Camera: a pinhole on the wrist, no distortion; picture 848 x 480 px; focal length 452.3 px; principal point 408.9 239.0 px. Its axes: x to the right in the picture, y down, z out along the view. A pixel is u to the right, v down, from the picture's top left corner.
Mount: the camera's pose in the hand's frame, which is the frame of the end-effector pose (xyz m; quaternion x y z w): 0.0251 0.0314 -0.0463 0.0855 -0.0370 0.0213 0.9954
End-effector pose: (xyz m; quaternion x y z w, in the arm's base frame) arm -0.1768 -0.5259 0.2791 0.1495 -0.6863 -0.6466 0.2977
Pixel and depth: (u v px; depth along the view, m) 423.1 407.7 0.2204
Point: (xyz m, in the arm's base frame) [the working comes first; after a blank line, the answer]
In the camera's frame: 0.0069 0.0822 0.2204

-0.2843 -0.3770 0.3572
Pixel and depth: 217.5 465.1 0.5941
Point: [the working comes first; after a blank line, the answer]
In the camera's frame: -0.2514 0.2970 0.5941

-0.2615 0.1192 0.4337
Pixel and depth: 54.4 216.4 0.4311
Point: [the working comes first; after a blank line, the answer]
In the camera's frame: -0.3379 -0.0215 0.4311

-0.1346 -0.0564 0.1361
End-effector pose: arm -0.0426 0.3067 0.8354 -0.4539 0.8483 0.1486 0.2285
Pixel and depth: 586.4 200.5 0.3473
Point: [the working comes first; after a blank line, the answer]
In the camera's frame: 0.1363 -0.0296 0.3473

0.0106 0.3194 0.5051
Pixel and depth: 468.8 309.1 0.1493
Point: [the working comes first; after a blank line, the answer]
In the camera's frame: 0.0198 0.0231 0.1493

-0.0564 0.3479 0.7292
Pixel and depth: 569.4 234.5 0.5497
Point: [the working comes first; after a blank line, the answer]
In the camera's frame: 0.1951 -0.0055 0.5497

0.0496 0.3795 0.3054
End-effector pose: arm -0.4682 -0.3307 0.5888 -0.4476 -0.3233 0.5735 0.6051
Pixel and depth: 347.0 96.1 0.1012
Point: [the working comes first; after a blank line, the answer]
In the camera's frame: -0.0138 -0.0320 0.1012

-0.5024 -0.3160 0.6227
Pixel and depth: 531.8 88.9 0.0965
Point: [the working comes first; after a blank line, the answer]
In the camera's frame: 0.0262 -0.0320 0.0965

-0.4965 -0.2768 0.6152
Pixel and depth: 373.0 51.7 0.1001
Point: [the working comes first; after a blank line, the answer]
In the camera's frame: -0.0079 -0.0415 0.1001

-0.4959 -0.3095 0.6292
